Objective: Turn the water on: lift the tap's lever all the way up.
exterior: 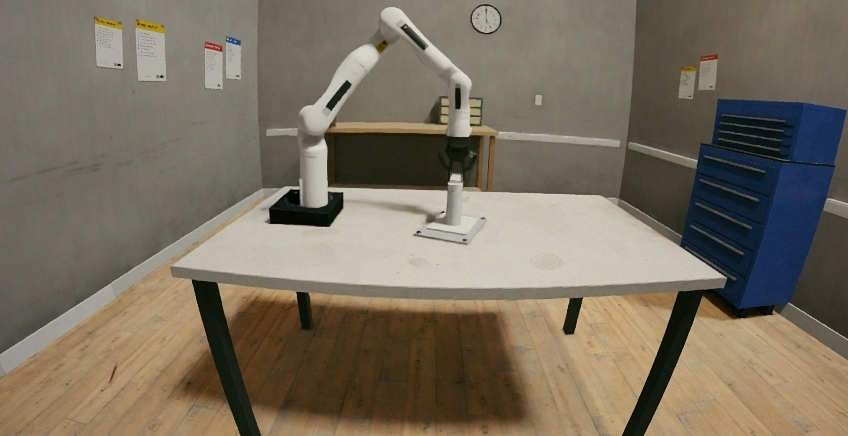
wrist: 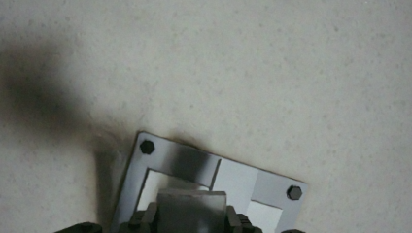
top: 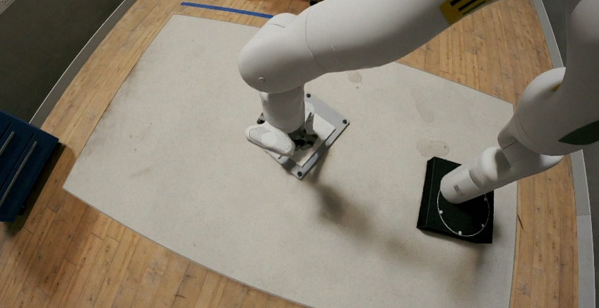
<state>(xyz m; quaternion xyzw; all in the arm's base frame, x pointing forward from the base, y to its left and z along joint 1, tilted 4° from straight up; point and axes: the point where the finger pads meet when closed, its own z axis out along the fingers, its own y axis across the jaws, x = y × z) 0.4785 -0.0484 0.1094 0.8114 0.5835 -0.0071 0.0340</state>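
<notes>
Now: the tap lever 4 cm to the right of my hand, 1 cm behind it and 1 cm above it. Round my hand: tap: 6 cm to the right, 5 cm below, 2 cm behind.
</notes>
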